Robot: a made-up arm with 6 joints. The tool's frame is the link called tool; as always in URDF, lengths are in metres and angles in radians. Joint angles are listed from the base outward.
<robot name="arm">
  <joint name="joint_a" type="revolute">
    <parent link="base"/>
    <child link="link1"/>
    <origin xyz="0 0 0.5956" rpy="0 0 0"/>
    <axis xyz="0 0 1"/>
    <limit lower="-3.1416" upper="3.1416"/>
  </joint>
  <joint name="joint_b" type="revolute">
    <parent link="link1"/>
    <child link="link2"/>
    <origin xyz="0.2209 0 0" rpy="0 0 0"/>
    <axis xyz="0 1 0"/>
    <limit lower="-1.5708" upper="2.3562"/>
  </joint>
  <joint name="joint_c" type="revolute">
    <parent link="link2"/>
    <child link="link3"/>
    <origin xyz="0 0 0.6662" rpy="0 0 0"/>
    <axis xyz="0 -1 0"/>
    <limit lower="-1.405" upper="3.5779"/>
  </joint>
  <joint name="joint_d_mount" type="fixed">
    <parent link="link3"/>
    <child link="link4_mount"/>
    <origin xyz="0 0 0.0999" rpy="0 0 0"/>
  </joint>
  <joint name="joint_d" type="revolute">
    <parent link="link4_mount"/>
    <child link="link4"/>
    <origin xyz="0 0 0.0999" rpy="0 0 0"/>
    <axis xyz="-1 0 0"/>
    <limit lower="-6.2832" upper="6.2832"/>
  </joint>
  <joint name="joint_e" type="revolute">
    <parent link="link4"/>
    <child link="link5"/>
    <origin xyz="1.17 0 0" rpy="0 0 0"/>
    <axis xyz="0 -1 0"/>
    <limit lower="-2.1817" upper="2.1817"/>
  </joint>
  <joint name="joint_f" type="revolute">
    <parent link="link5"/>
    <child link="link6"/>
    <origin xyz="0.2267 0 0" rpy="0 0 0"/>
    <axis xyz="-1 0 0"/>
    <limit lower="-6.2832" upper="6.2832"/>
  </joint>
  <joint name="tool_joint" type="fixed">
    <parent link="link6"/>
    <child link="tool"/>
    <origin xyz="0 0 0" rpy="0 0 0"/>
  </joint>
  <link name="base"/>
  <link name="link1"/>
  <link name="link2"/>
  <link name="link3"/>
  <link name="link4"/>
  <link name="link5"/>
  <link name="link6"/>
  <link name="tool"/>
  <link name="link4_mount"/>
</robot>
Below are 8 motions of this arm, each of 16 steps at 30 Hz.
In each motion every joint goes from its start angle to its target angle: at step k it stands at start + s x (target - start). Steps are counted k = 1, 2, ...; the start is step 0. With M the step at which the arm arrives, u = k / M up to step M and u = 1 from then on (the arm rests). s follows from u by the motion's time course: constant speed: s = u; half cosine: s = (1 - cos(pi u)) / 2; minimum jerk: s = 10 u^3 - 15 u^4 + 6 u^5.
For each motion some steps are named. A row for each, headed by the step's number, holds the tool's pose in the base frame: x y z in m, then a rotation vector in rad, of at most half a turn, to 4 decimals.
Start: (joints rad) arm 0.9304 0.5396 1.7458 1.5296 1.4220 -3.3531
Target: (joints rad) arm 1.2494 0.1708 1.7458 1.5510 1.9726 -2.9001
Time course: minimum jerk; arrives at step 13
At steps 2, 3, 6, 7, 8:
2: 0.2775 0.7600 2.3688 0.3998 0.6394 2.4533
3: 0.2410 0.7337 2.3732 0.3384 0.6007 2.4864
6: 0.0449 0.5490 2.3822 -0.0351 0.3249 2.6615
7: -0.0212 0.4625 2.3769 -0.1875 0.1917 2.7179
8: -0.0749 0.3763 2.3672 -0.3303 0.0557 2.7613

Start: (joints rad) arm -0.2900 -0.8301 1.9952 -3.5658 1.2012 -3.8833
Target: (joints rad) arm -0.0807 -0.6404 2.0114 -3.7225 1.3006 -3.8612
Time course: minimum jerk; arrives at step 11
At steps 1, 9, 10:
1: -1.3764 0.4997 1.4296 0.1617 -1.3468 0.7420
9: -1.2647 0.2332 1.6826 0.2970 -1.0477 0.9215
10: -1.2584 0.2236 1.6920 0.3011 -1.0353 0.9294

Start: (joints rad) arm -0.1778 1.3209 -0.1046 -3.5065 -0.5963 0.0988
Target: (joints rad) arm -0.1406 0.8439 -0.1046 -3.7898 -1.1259 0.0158
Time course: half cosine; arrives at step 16
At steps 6, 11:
6: 1.5132 -0.3232 -0.3263 -2.7346 0.7657 0.7339
11: 1.6782 -0.3588 0.0381 -2.7219 0.9215 0.0479

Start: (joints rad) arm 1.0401 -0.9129 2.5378 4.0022 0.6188 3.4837
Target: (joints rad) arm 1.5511 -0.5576 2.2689 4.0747 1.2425 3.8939
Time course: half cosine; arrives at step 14
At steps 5, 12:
5: -0.4743 -1.4987 0.7824 1.1999 -1.2869 -0.6636
12: 0.1087 -1.3678 1.4351 0.6282 -0.7487 0.0037

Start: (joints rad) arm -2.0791 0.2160 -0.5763 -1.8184 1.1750 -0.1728
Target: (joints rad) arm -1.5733 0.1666 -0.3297 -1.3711 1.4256 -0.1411
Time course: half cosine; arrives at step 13
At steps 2, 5, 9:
2: -0.8117 -1.1166 0.4783 -0.2579 1.3879 2.2335
5: -0.6816 -1.2622 0.5888 -0.2225 1.4926 2.4309
9: -0.3853 -1.4520 0.7944 0.1181 -1.6614 -2.5656

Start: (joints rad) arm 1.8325 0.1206 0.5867 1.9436 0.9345 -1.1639
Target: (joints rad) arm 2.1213 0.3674 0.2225 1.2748 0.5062 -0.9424
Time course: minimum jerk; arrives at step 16
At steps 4, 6, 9, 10, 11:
4: -0.5830 1.3575 1.9047 -0.2342 -1.2271 2.4289
6: -0.6759 1.4186 1.8004 -0.1461 -1.0922 2.4872
9: -0.8611 1.5002 1.5625 -0.0532 -0.7789 2.5603
10: -0.9187 1.5140 1.4782 -0.0483 -0.6712 2.5719
11: -0.9679 1.5208 1.4014 -0.0540 -0.5757 2.5774

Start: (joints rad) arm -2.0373 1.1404 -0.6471 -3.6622 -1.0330 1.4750
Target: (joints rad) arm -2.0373 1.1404 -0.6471 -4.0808 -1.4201 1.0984
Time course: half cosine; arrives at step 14
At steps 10, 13, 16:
10: -0.5544 -0.7284 -0.3921 -0.5546 2.2583 1.8634
13: -0.5622 -0.7161 -0.3750 -0.4074 2.3597 1.7988
16: -0.5627 -0.7152 -0.3737 -0.3969 2.3667 1.7942

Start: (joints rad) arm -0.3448 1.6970 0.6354 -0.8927 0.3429 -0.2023
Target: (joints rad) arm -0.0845 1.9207 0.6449 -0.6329 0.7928 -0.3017
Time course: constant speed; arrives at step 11
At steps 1, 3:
1: 1.6437 -0.6151 -0.5999 0.9612 0.4598 -0.9575
3: 1.6316 -0.5357 -0.6466 0.8858 0.4456 -0.9224

